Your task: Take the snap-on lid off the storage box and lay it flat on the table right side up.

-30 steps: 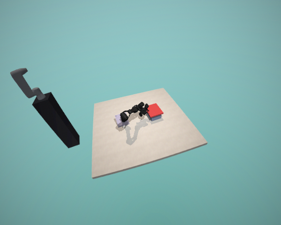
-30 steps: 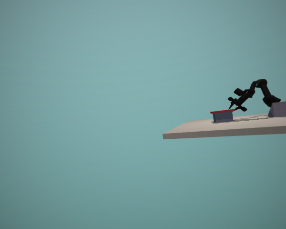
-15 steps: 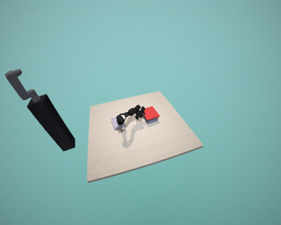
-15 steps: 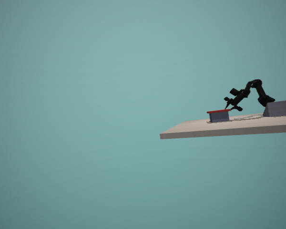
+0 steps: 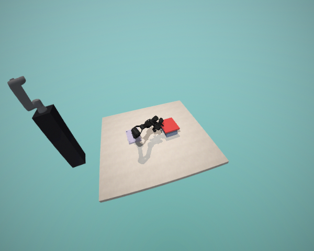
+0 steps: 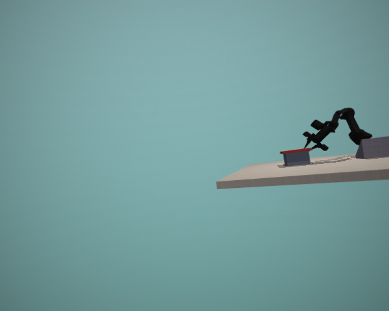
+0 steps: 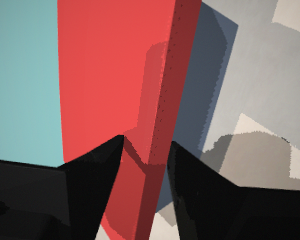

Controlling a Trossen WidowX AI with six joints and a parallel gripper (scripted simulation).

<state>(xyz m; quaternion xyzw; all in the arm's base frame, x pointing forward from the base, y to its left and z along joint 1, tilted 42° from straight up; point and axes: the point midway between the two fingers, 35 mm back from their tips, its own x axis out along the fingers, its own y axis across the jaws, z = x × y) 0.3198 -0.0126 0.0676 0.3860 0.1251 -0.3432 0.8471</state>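
My gripper tip is now 80 mm short of the red lid and 10 mm below it. Also, from my gripper tip: storage box (80 mm ahead, 50 mm below).
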